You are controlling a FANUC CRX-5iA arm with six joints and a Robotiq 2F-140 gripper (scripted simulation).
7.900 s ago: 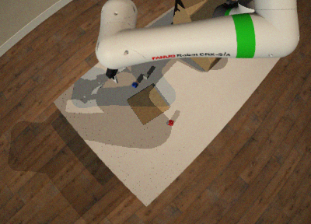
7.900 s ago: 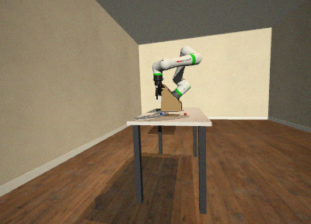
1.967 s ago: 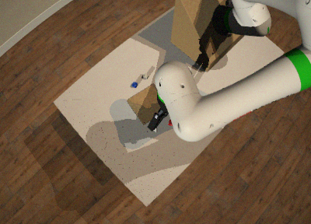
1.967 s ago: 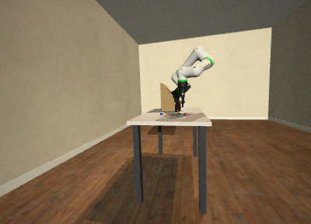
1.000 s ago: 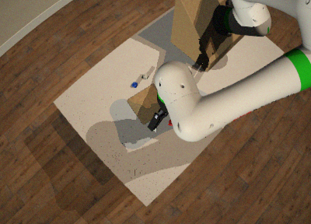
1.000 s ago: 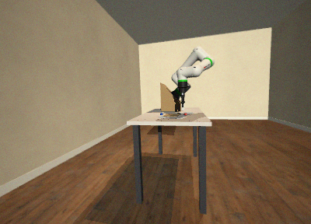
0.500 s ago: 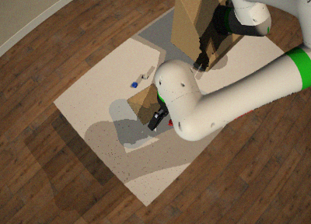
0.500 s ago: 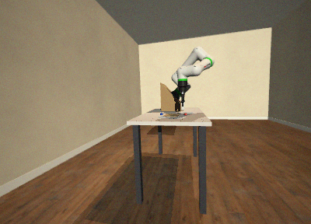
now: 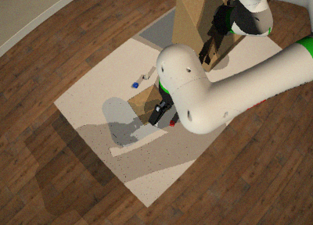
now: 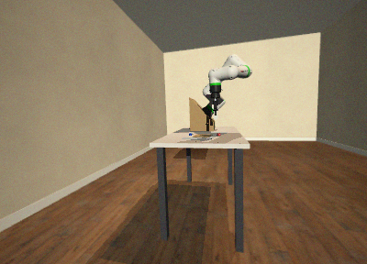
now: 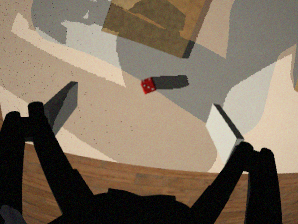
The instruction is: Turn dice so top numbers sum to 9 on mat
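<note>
Right now the blue die is 220 mm to the right of my hand, 140 mm below it and 50 mm behind it. The rest, counted from my hand: white die: 210 mm to the right, 140 mm below, 120 mm behind; mat: 150 mm below, 110 mm to the right, 10 mm behind; red die: 140 mm below, 20 mm to the left.
</note>
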